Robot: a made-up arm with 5 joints.
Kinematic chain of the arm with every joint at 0, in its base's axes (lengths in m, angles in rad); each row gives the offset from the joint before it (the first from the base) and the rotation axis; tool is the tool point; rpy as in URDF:
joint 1: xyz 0.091 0 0.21 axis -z
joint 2: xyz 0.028 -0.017 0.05 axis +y
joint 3: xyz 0.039 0 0.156 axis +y
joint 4: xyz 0.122 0 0.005 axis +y
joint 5: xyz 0.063 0.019 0 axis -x
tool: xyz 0 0 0 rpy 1.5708 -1.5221 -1.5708
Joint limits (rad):
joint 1: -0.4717..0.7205
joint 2: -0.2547..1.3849
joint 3: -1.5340..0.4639
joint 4: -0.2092..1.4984
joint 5: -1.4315..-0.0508
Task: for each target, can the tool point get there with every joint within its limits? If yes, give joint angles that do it. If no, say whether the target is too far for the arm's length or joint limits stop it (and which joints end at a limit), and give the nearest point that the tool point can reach.
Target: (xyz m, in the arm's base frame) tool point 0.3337 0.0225 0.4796
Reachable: yes | joints -0.0843 0.1350 -0.7910 0.7857 -0.5449
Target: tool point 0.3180 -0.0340 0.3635
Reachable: yes | joints 0.1575 -0.0045 0.0868 0.7752 -0.8345
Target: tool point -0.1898 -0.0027 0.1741
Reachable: no: joint limits stop it (at a limit: joint 1, joint 2, joint 3) | nearest point 0.1654 -0.0627 0.1390 | short by 0.362 m
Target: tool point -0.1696 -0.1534 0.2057
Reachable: no: joint limits stop it (at a limit: joint 1, joint 2, joint 3, joint 4) | nearest point 0.1661 -0.0633 0.1447 | short by 0.353 m
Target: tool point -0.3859 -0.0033 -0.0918
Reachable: no: too far | nearest point 0.1690 -0.0658 0.1068 | short by 0.593 m
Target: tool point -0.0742 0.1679 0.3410
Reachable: no: joint limits stop it (at a limit: joint 1, joint 2, joint 3, joint 4) | nearest point 0.2132 0.0646 0.3379 | short by 0.305 m
